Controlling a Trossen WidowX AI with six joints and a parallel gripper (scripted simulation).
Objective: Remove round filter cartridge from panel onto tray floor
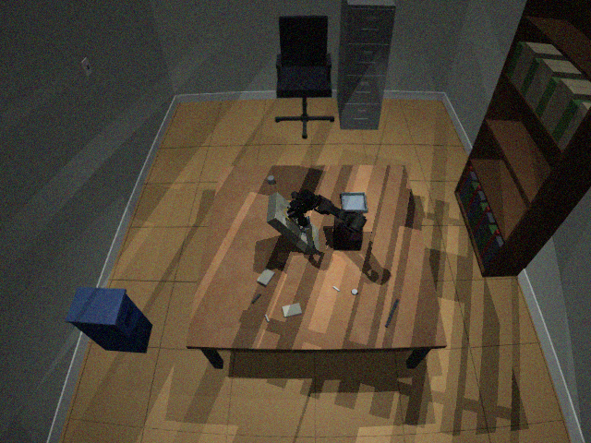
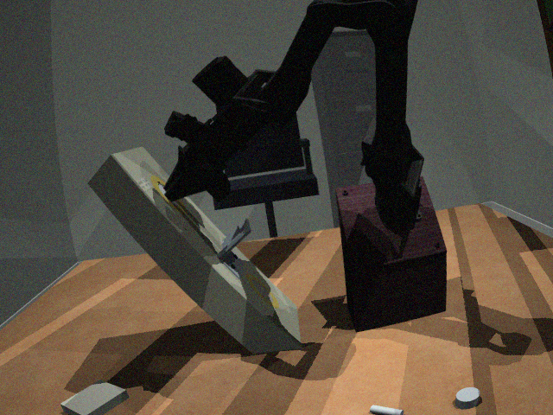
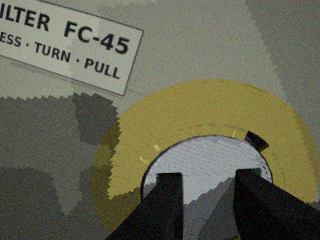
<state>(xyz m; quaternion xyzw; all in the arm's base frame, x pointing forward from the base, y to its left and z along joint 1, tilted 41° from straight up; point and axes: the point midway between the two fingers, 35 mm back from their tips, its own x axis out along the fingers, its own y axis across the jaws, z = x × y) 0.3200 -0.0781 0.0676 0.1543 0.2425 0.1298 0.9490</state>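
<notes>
Right now my gripper tip is 1 cm short of the round grey filter cartridge and 1 cm above it. From my gripper tip the other things lie so: grey tray: 42 cm behind, 26 cm to the right, 22 cm below; service panel: 4 cm behind, 8 cm below.
</notes>
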